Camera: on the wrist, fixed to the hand. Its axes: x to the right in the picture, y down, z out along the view.
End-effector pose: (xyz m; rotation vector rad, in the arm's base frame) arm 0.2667 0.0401 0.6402 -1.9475 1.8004 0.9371
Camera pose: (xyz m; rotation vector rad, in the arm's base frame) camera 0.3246 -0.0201 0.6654 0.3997 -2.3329 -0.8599
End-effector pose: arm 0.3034 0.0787 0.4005 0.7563 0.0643 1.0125
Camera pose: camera 0.3232 0.1264 0.3301 0.1956 -0.3937 2.4657
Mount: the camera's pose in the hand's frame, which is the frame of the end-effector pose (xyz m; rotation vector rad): 0.0282 -0.0424 -0.0709 -0.3311 0.3664 1.4626
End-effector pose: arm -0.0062 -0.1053 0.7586 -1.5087 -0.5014 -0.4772
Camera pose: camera -0.0070 -0.1763 0.8094 -1.6350 1.0061 0.3526
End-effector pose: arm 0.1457 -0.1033 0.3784 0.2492 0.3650 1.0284
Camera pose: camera 0.1631 -0.0976 0.2931 -0.0226 0.3046 2.5684
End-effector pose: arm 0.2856 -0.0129 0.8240 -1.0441 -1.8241 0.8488
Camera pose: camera 0.3276 0.0045 0.8985 -2.6043 -0.6575 0.9978
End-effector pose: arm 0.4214 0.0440 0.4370 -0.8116 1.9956 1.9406
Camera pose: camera 0.4358 -0.0297 0.3925 -0.2997 -1.4316 -1.4757
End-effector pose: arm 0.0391 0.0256 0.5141 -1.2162 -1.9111 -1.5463
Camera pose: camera -0.0256 -0.0300 0.5326 -1.6555 -0.2049 -1.0373
